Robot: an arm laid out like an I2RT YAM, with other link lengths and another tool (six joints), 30 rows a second.
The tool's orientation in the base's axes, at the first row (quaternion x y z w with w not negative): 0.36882, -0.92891, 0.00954, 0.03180
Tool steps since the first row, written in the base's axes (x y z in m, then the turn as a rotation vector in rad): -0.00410, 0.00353, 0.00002, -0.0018, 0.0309, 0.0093; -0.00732, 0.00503, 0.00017, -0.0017, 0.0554, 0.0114; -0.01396, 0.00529, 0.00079, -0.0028, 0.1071, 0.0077; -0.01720, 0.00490, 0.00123, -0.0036, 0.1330, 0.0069; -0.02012, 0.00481, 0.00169, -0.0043, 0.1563, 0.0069
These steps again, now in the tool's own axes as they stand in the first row. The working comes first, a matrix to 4 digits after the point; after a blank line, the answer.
The tool's axes in the first row as the columns of a matrix, in the base's axes (used below as rounded here):
-0.7259, -0.6858, -0.0520
-0.6846, 0.7278, -0.0412
0.0661, 0.0057, -0.9978

0.00056, 0.00538, 0.00005, -0.0192, 0.0238, -0.0105; 0.00188, 0.00868, 0.00000, -0.0359, 0.0416, -0.0136; 0.00656, 0.01343, -0.00028, -0.0708, 0.0799, -0.0119; 0.00921, 0.01537, -0.00053, -0.0880, 0.0993, -0.0122; 0.01142, 0.01731, -0.00084, -0.1034, 0.1167, -0.0131
